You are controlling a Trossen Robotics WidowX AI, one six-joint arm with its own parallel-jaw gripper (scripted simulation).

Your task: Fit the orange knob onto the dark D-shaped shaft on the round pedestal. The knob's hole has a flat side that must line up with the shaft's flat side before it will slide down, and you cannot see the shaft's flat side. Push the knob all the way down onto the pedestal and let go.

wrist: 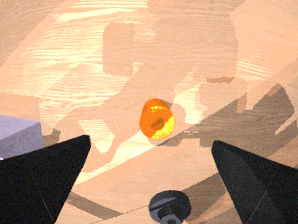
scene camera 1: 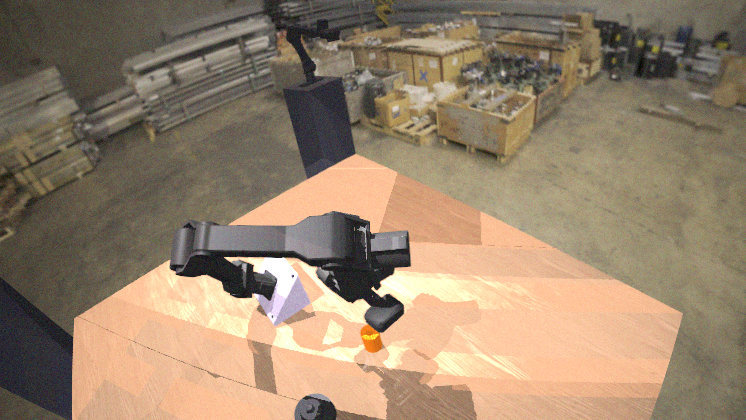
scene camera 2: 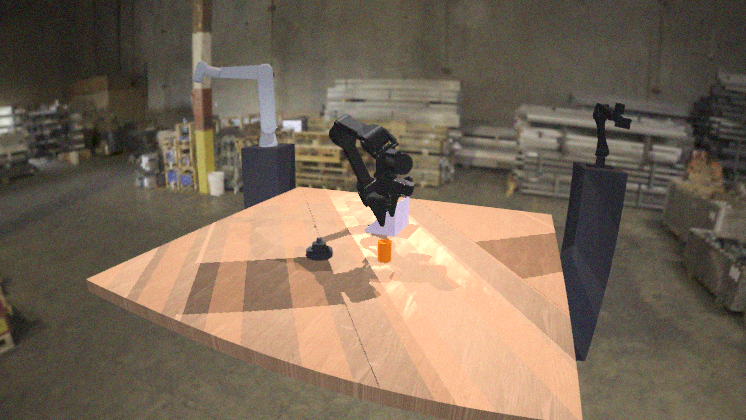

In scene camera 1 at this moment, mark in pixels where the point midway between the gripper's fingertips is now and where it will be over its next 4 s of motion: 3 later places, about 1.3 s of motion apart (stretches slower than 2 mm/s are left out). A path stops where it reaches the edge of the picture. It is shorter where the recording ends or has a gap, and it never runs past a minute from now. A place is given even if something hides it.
My gripper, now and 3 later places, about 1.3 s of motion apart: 364, 313; 367, 324; 373, 339; 369, 323
